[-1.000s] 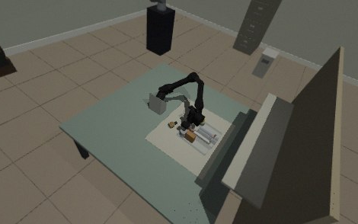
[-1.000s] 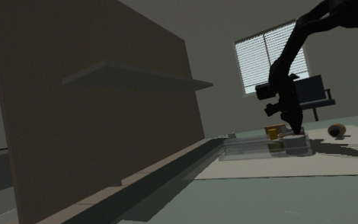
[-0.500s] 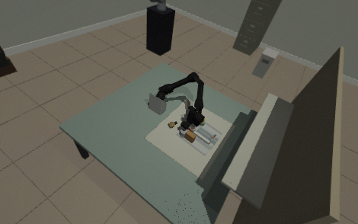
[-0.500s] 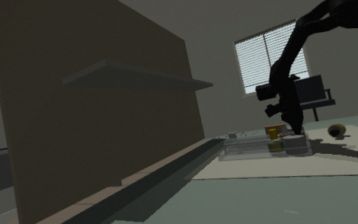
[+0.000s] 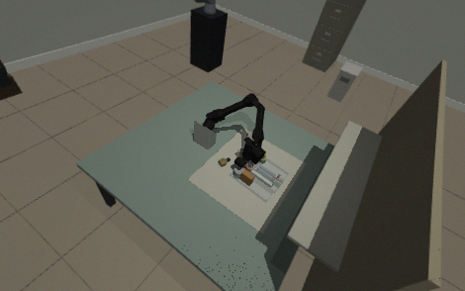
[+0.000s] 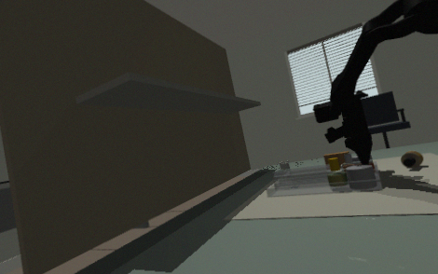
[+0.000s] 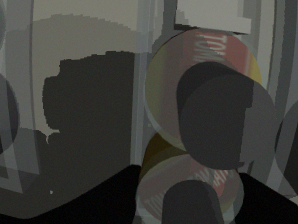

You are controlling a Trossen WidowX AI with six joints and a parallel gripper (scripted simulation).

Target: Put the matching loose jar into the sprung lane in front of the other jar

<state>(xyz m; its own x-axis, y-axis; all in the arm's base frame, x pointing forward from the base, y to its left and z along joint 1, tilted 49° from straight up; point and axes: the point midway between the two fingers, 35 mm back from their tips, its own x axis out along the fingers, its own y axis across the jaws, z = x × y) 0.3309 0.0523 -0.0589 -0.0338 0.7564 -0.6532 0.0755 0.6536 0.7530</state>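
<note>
The cream mat is 6 cm ahead of my gripper tip, 3 cm below it and 1 cm to the left of it. From my gripper tip the other things lie so: brown box (8 cm to the right, 7 cm ahead, 1 cm above); then grey lane rack (15 cm ahead, 1 cm to the left, 1 cm below).
</note>
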